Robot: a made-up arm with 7 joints.
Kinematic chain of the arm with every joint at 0, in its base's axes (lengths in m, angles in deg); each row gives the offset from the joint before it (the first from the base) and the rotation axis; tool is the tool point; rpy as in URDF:
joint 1: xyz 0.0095 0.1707 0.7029 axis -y
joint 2: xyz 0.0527 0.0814 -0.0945 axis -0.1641 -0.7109 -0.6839
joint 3: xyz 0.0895 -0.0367 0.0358 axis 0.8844 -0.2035 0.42
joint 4: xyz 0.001 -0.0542 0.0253 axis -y
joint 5: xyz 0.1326 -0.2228 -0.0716 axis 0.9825 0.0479 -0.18
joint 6: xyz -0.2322 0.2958 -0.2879 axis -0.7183 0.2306 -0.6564
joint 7: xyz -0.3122 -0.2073 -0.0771 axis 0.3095 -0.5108 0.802
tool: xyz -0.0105 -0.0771 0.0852 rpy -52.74 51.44 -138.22
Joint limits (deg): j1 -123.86..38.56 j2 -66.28..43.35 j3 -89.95..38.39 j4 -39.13..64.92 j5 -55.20..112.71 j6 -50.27..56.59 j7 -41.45..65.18
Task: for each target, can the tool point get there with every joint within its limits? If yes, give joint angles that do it. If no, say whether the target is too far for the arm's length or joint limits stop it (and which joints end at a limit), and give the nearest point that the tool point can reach.
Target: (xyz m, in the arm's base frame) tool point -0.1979 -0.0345 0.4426
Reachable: yes | joints 20.26 -40.84 20.28 -26.81 28.23 -18.91 45.15
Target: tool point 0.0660 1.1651 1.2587
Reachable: no: joint limits stop it (at a limit: joint 1, joint 2, joint 5, joint 6) | nearest point 0.1188 0.8303 1.0362 | short by 0.405 m
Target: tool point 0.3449 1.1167 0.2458
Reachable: no: joint limits stop it (at a limit: joint 3, joint 4, joint 5, joint 6, joint 7) | nearest point 0.2339 0.8290 0.3971 | short by 0.344 m
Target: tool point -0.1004 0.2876 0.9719
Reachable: yes | joints -29.92 -20.26 -36.47 14.90 90.09 33.66 33.24
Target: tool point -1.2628 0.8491 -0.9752
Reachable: no: too far | nearest point -0.5868 0.3979 -0.0835 | short by 1.207 m
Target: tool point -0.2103 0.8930 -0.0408
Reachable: no: joint limits stop it (at a limit: joint 2, joint 3, joint 4, joint 6) | nearest point -0.1860 0.7127 0.0413 | short by 0.200 m
